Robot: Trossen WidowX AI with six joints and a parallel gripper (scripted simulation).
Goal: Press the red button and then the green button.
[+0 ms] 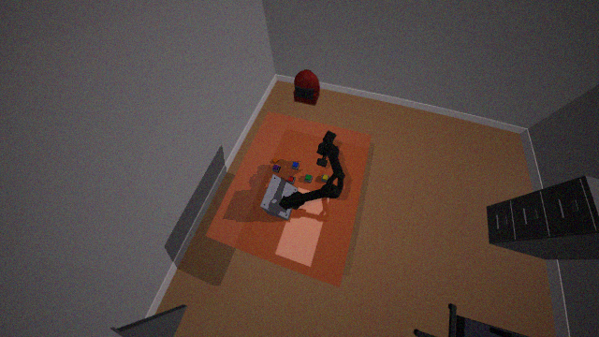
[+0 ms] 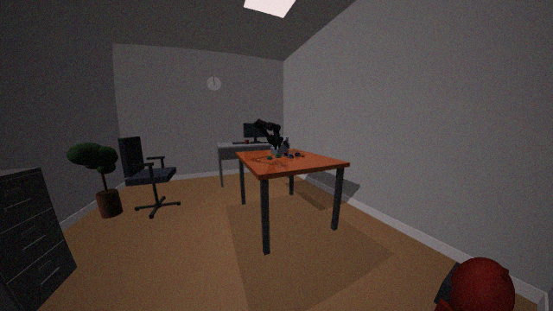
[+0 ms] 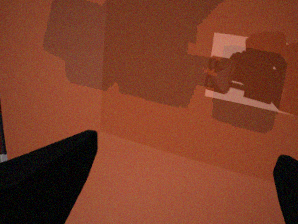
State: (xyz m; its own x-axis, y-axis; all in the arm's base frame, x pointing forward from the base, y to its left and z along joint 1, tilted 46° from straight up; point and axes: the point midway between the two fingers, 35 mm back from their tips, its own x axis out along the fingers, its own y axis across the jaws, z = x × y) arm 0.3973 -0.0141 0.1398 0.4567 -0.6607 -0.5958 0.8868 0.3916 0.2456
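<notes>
Now: gripper tip 230 mm past the red button, 170 mm to the right of it and 80 mm above it. Also, from my gripper tip: purple button: 190 mm behind, 310 mm to the left, 80 mm below; blue button: 120 mm behind, 190 mm to the left, 80 mm below; green button: 170 mm behind, 60 mm to the left, 80 mm below.
</notes>
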